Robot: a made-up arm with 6 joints.
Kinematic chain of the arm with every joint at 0, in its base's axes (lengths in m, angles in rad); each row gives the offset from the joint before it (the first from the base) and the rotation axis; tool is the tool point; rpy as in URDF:
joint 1: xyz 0 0 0.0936 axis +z
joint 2: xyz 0 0 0 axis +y
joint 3: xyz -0.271 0 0.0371 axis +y
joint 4: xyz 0.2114 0 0.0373 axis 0.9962 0 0.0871
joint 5: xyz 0 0 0 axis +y
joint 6: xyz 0.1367 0 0.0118 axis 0.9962 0 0.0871
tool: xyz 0 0 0 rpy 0 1.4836 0
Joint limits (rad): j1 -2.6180..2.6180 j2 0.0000..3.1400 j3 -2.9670..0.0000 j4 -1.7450..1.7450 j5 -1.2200..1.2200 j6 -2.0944..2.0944
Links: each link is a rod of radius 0.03 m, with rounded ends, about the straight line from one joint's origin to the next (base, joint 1, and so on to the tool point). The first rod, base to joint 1, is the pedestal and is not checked.
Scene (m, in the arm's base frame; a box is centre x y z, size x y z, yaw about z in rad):
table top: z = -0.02
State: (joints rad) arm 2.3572 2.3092 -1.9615 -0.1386 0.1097 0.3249
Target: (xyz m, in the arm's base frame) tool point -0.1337 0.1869 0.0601
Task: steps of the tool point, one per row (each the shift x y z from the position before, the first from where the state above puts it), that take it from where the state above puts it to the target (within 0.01 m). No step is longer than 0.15 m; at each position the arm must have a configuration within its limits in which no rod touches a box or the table.
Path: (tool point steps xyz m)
1: 0.0513 -0.0276 -0.0479
2: 0.0625 -0.0451 -0.0387
3: 0.0691 -0.0596 -0.0256
4: 0.0707 -0.0702 -0.0101

